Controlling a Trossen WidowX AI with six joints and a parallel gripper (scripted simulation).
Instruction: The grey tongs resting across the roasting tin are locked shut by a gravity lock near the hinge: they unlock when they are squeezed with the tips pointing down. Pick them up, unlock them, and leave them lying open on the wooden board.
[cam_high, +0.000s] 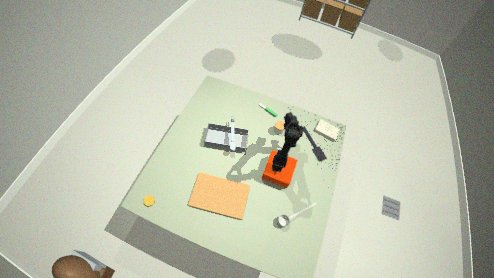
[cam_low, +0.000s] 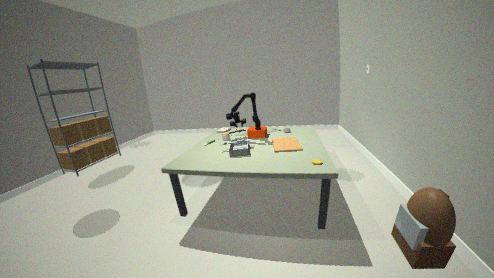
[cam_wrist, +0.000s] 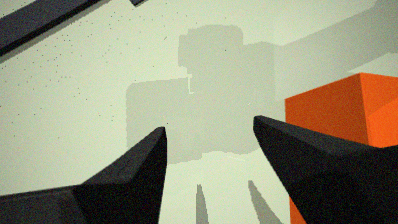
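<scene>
The roasting tin lies 50 cm ahead of my gripper tip, 7 cm to the left of it and 7 cm below it. The rest, counted from my gripper tip: black spatula: 17 cm behind, 10 cm to the right, 9 cm below; then jar: 14 cm ahead, 14 cm to the right, 6 cm below; then cream block: 26 cm behind, 27 cm to the right, 8 cm below.
</scene>
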